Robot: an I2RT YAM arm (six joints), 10 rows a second.
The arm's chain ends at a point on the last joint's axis. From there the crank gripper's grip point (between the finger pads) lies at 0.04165 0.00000 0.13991 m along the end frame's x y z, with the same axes.
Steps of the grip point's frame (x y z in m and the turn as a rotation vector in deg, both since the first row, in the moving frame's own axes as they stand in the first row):
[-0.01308, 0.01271, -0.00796, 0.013, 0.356, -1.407]
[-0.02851, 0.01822, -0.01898, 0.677, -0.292, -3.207]
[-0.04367, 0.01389, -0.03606, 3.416, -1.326, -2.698]
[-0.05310, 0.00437, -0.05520, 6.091, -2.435, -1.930]
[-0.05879, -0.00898, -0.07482, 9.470, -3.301, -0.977]
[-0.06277, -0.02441, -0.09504, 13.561, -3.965, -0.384]
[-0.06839, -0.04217, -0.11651, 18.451, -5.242, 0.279]
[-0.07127, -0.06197, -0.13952, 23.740, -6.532, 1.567]
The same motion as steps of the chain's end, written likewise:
[-0.01394, 0.01378, -0.00770, 0.013, 0.356, -1.407]
[-0.02769, 0.02218, -0.01917, 0.677, -0.292, -3.207]
[-0.04018, 0.02413, -0.03668, 3.416, -1.326, -2.698]
[-0.04686, 0.02060, -0.05598, 6.091, -2.435, -1.930]
[-0.05050, 0.01486, -0.07501, 9.470, -3.301, -0.977]
[-0.05298, 0.00895, -0.09363, 13.561, -3.965, -0.384]
[-0.05576, 0.00249, -0.11251, 18.451, -5.242, 0.279]
[-0.05631, -0.00570, -0.13163, 23.740, -6.532, 1.567]

